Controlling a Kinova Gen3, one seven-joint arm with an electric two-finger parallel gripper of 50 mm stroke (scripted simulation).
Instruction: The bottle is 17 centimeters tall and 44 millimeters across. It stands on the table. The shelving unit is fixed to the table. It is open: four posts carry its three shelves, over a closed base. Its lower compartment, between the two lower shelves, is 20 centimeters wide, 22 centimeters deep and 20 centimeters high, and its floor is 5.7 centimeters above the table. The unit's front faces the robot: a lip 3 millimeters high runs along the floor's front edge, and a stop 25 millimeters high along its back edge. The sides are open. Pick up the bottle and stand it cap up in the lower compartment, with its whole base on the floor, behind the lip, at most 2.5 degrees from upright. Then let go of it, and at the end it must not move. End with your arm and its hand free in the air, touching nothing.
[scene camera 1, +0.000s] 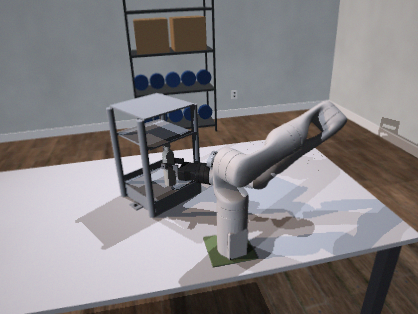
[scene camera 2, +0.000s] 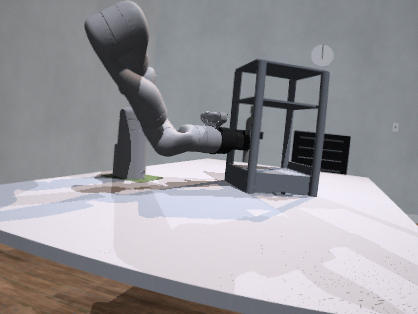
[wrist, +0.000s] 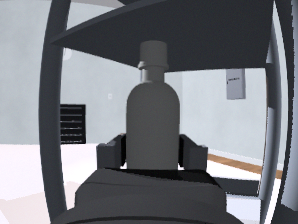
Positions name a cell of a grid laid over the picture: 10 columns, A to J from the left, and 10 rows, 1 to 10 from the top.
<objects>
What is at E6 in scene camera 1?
My gripper.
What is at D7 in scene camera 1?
A shelving unit.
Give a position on a shelving unit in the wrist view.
At G2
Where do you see a grey bottle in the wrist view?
F5
</objects>
